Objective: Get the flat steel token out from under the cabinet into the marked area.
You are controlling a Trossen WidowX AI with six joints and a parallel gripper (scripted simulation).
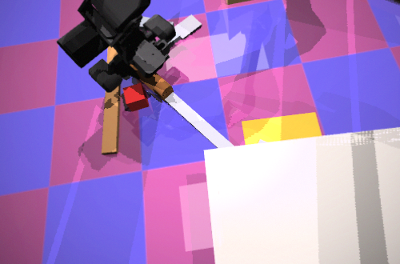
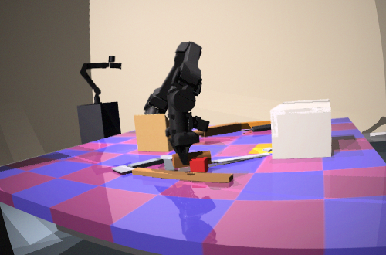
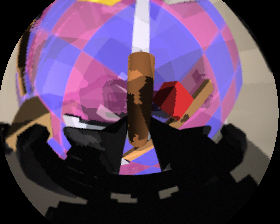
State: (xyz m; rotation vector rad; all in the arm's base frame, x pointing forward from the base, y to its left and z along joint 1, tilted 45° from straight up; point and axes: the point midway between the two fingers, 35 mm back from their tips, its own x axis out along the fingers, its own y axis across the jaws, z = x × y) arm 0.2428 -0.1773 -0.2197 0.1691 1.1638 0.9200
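The red cube lies 6 cm ahead of my gripper tip and 3 cm to the right of it. The rest, counted from my gripper tip: grey t-shaped tool 16 cm behind, 1 cm below; long wooden slat 8 cm to the right, 1 cm below, 1 cm ahead; grey paddle-ended bar 8 cm behind, 7 cm to the left, 1 cm below.
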